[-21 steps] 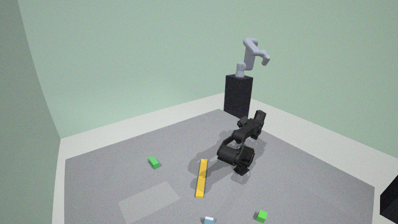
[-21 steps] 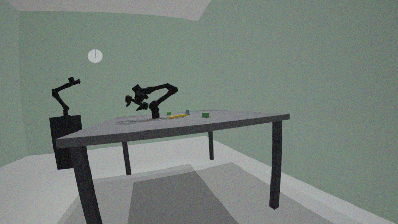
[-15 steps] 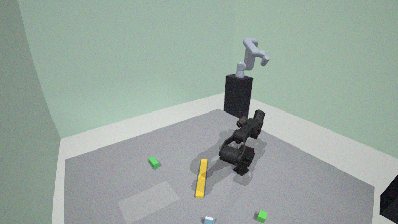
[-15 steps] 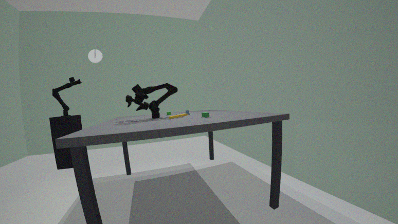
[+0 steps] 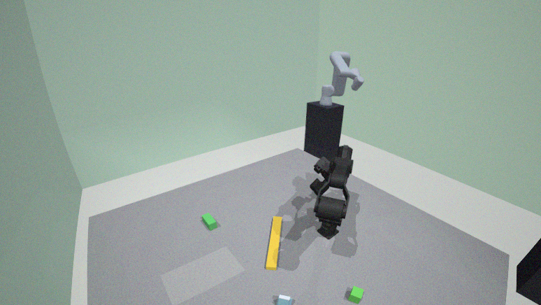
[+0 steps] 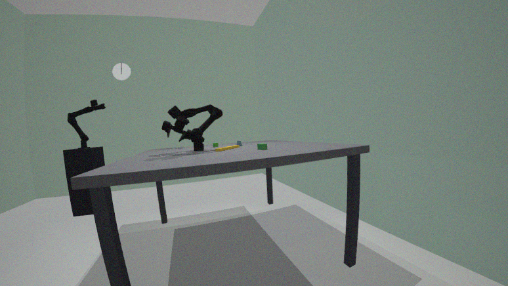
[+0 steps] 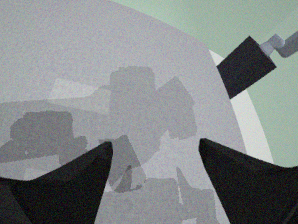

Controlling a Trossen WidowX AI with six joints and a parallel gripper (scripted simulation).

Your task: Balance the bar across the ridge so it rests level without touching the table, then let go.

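Right now my gripper tip is 34 cm short of the yellow bar, 10 cm to the right of it and 9 cm above it.
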